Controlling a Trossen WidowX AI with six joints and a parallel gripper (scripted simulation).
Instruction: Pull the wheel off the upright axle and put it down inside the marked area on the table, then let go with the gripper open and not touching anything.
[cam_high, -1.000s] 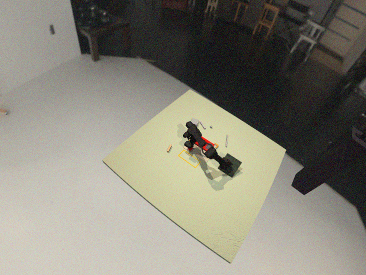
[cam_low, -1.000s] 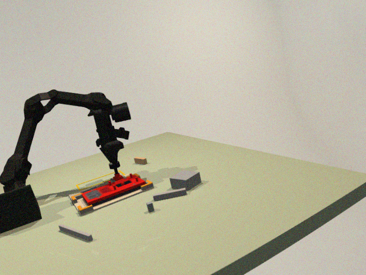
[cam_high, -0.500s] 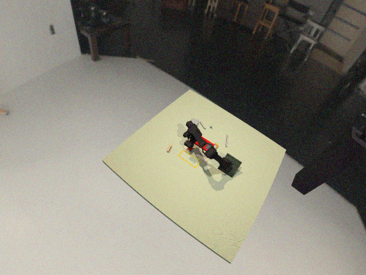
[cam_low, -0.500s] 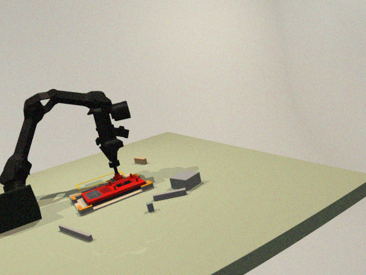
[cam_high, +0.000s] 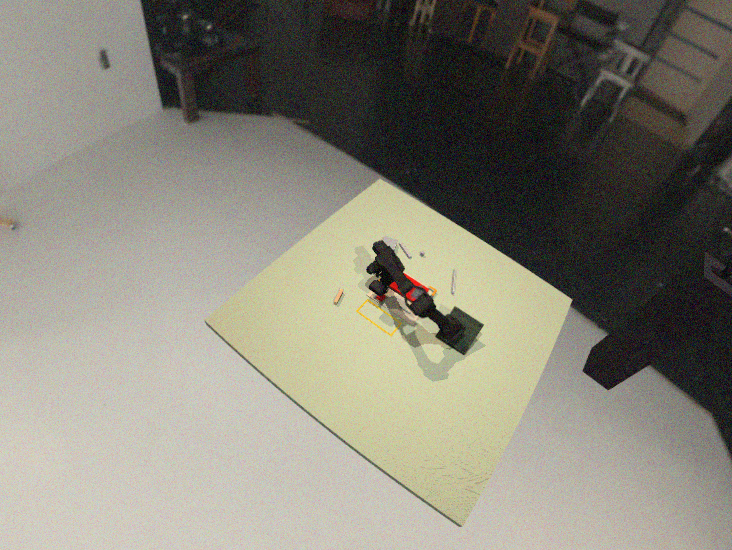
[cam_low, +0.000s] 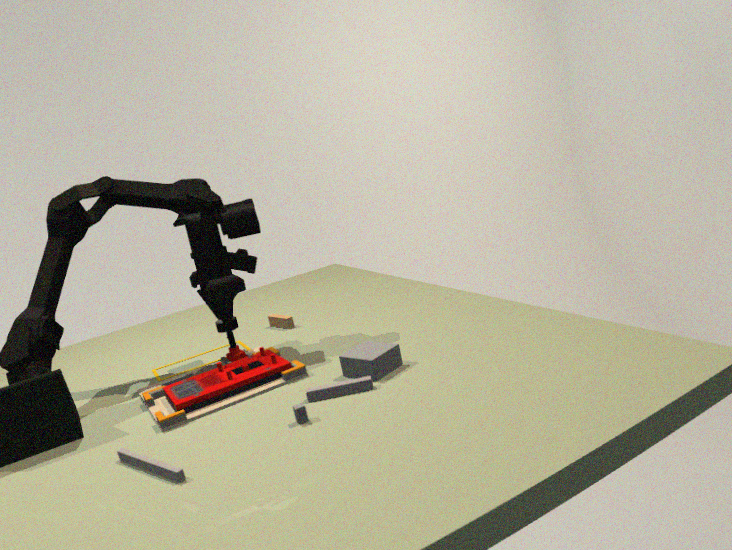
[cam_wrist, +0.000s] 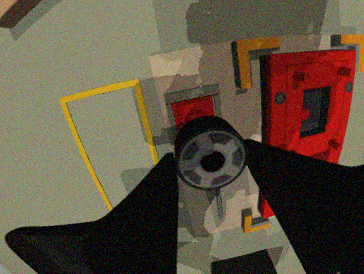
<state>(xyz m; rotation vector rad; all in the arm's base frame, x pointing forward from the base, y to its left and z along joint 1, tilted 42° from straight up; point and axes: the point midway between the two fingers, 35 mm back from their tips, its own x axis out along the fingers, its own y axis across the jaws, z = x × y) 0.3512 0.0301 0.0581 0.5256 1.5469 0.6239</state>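
Now: gripper tip 4 cm above the dark upright axle. From my gripper tip the other things lie so: tan block (14 cm to the left, 14 cm ahead, 6 cm below); wheel (right at my gripper tip); grey box (27 cm to the right, 16 cm ahead, 6 cm below).
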